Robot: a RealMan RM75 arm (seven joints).
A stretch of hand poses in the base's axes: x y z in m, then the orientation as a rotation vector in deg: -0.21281, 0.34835, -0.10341, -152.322, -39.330, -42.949; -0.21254, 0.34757, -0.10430, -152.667, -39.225, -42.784; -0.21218, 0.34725, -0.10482, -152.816, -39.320, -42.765; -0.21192, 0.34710, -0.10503, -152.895, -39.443, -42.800; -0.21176, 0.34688, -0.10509, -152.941, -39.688, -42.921; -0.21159, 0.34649, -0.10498, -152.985, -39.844, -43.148; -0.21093, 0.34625, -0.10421, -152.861, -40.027, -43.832; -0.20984, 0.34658, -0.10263, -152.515, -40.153, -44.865; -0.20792, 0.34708, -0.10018, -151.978, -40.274, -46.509; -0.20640, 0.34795, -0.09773, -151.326, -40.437, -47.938; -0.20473, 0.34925, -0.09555, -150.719, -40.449, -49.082; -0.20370, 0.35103, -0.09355, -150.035, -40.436, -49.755; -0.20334, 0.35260, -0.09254, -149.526, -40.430, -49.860; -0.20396, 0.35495, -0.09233, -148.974, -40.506, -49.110; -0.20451, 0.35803, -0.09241, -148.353, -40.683, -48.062
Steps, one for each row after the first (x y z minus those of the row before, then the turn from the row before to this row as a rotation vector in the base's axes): 0.00027, -0.00078, -0.00089, -0.256, 0.124, -0.168; 0.00036, -0.00032, -0.00052, -0.167, -0.005, 0.001; 0.00026, -0.00015, -0.00021, -0.119, -0.045, 0.036; 0.00016, -0.00022, -0.00006, -0.141, -0.123, 0.106; 0.00017, -0.00039, 0.00011, -0.111, -0.183, 0.038; 0.00066, -0.00024, 0.00077, 0.000, -0.502, 0.045; 0.00109, 0.00033, 0.00158, 0.193, -0.733, 0.042; 0.00192, 0.00050, 0.00245, 0.314, -1.158, 0.011; 0.00152, 0.00087, 0.00245, 0.399, -1.017, 0.114; 0.00167, 0.00130, 0.00218, 0.432, -0.800, 0.056; 0.00103, 0.00178, 0.00200, 0.541, -0.471, 0.157; 0.00036, 0.00157, 0.00101, 0.432, -0.075, 0.192; -0.00062, 0.00235, 0.00021, 0.503, 0.511, 0.418; -0.00055, 0.00308, -0.00008, 0.539, 0.705, 0.563
